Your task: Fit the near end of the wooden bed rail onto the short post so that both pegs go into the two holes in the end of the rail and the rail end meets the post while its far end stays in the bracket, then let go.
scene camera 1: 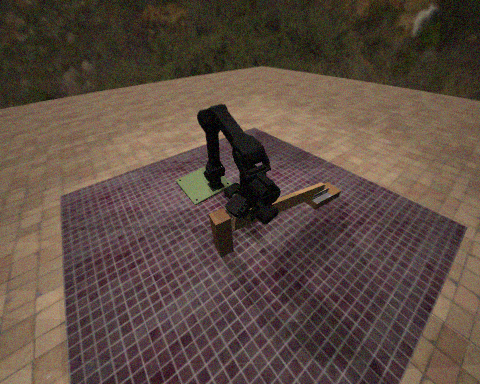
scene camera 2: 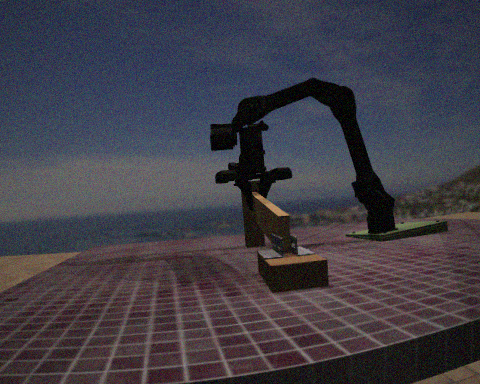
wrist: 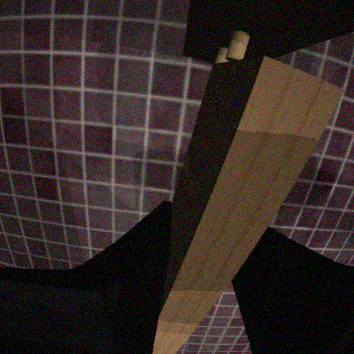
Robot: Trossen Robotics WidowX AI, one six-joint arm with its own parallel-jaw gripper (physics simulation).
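Places are measured from the arm's base along level axes (x left, y up, z ahead), in millimetres.
Where they show: gripper, between the fingertips: [scene camera 1: 249, 218] [wrist: 194, 209]; arm's base, origin of its link: [scene camera 1: 215, 185] [scene camera 2: 383, 231].
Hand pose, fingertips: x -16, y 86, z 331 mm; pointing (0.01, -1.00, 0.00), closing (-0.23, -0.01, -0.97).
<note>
Each offset is from my fingertips to the top centre of the thing. "*": to the spot under its first point. Level surfaces: height alone.
The wooden rail [scene camera 1: 296, 198] [scene camera 2: 272, 212] [wrist: 250, 175] slopes, its near end higher than its far end. The far end sits at the metal bracket {dx +366, dy -37, dz -1 mm} [scene camera 2: 277, 243] on a wooden block {dx +397, dy -66, dz -1 mm} [scene camera 1: 330, 199] [scene camera 2: 295, 274]. The short post {* dx -114, dy +5, dz +26 mm} [scene camera 1: 223, 237] [scene camera 2: 254, 234] [wrist: 280, 20] stands upright, dark in the wrist view. Two pegs, the larger-looking one {* dx -77, dy -13, dz +0 mm} [wrist: 239, 45] and a partly hidden one {* dx -78, dy -45, dz +2 mm} [wrist: 222, 55], show left of the rail's near end. That end is close to the post; contact is unclear. The holes are hidden. My gripper [scene camera 1: 248, 219] [scene camera 2: 257, 200] [wrist: 194, 209] is shut on the rail near this end.
The arm's green base plate [scene camera 1: 192, 187] [scene camera 2: 425, 228] lies on the purple tiled mat {dy -102 mm} [scene camera 1: 150, 280] [scene camera 2: 125, 320], behind the post in scene camera 1 and at the right in scene camera 2. The arm arches over from it.
</note>
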